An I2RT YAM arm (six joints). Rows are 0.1 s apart.
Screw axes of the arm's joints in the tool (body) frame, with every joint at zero. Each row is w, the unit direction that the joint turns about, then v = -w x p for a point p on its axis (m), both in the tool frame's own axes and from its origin. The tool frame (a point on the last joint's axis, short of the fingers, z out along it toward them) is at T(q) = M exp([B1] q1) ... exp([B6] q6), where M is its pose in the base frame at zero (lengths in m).
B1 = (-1, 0, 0, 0.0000, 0.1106, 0.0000)
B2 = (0, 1, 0, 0.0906, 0.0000, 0.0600)
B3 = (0, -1, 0, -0.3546, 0.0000, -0.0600)
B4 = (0, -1, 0, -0.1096, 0.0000, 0.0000)
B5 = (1, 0, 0, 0.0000, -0.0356, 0.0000)
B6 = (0, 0, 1, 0.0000, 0.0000, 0.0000)
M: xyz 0.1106 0.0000 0.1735 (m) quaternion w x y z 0.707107 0 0.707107 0
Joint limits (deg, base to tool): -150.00..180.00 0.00..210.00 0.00..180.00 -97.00..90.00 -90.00..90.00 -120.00..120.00
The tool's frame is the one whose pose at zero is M.
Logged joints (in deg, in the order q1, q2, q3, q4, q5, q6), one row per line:
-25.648, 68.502, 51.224, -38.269, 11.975, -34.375
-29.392, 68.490, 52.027, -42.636, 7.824, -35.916
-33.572, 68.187, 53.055, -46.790, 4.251, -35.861
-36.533, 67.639, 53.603, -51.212, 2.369, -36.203
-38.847, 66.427, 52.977, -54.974, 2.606, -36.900
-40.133, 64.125, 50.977, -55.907, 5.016, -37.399
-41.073, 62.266, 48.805, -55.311, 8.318, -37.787
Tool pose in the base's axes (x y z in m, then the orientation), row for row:
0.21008, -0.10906, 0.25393, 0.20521, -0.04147, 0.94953, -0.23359
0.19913, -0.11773, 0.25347, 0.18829, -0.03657, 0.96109, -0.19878
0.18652, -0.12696, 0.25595, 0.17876, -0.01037, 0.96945, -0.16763
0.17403, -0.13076, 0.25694, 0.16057, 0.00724, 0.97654, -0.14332
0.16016, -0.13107, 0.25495, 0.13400, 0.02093, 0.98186, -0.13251
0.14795, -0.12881, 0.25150, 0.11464, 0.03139, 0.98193, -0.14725
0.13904, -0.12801, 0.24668, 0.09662, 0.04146, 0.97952, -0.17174
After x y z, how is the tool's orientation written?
As a quaternion, w x y z.
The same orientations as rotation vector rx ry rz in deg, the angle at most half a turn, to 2 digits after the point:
-6.62, 151.65, -37.31
-5.89, 154.91, -32.04
-1.68, 157.07, -27.16
1.18, 159.80, -23.45
3.48, 163.08, -22.01
5.27, 164.91, -24.73
7.04, 166.23, -29.14

